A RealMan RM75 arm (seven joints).
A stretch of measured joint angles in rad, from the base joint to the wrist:
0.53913 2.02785 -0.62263 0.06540 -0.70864 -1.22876 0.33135
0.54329 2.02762 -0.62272 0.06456 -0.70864 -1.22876 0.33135
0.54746 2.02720 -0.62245 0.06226 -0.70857 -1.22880 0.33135
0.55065 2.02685 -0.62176 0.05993 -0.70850 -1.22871 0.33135
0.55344 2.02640 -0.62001 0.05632 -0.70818 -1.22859 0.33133
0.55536 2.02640 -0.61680 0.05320 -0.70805 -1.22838 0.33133
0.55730 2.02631 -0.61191 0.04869 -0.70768 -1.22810 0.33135
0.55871 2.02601 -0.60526 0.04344 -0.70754 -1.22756 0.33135
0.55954 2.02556 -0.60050 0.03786 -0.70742 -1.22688 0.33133
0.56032 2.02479 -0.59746 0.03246 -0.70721 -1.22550 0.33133
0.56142 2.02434 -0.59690 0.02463 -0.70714 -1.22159 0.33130
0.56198 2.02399 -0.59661 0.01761 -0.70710 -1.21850 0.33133
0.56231 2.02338 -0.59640 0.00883 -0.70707 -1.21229 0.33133
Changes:
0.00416 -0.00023 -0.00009 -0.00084 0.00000 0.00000 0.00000
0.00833 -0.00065 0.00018 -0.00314 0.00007 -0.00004 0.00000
0.01152 -0.00100 0.00087 -0.00547 0.00014 0.00005 0.00000
0.01431 -0.00145 0.00262 -0.00908 0.00046 0.00017 -0.00002
0.01623 -0.00145 0.00583 -0.01220 0.00059 0.00038 -0.00002
0.01817 -0.00154 0.01072 -0.01671 0.00096 0.00066 0.00000
0.01958 -0.00184 0.01737 -0.02196 0.00110 0.00120 0.00000
0.02041 -0.00229 0.02213 -0.02754 0.00122 0.00188 -0.00002
0.02119 -0.00306 0.02517 -0.03294 0.00143 0.00326 -0.00002
0.02229 -0.00351 0.02573 -0.04077 0.00150 0.00717 -0.00005
0.02285 -0.00386 0.02602 -0.04779 0.00154 0.01026 -0.00002
0.02318 -0.00447 0.02623 -0.05657 0.00157 0.01647 -0.00002

